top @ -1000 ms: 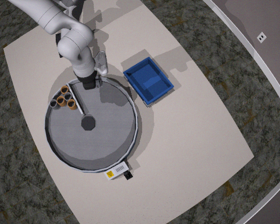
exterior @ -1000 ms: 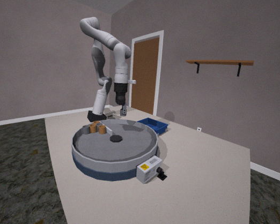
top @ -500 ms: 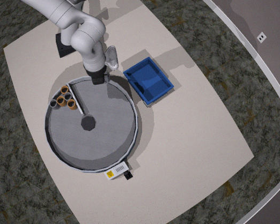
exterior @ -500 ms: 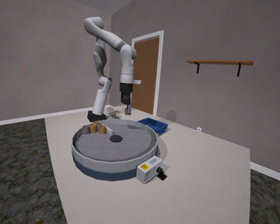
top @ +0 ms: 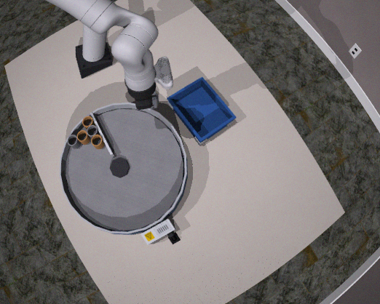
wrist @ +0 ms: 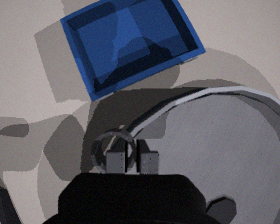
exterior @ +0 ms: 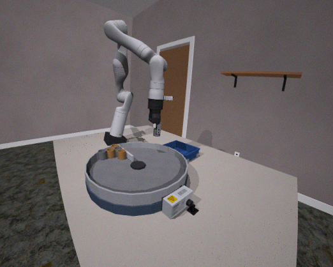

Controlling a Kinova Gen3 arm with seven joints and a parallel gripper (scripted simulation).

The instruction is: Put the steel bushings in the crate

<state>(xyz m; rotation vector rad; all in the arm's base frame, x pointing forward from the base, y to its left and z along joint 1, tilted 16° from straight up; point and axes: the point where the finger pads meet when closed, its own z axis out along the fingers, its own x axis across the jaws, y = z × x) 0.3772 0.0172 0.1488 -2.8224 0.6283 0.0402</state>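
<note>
My gripper is now 6 cm short of the blue crate, 14 cm to the right of it and 14 cm above it. The rest, counted from my hand: turning table (8 cm ahead, 19 cm to the right, 11 cm below).
</note>
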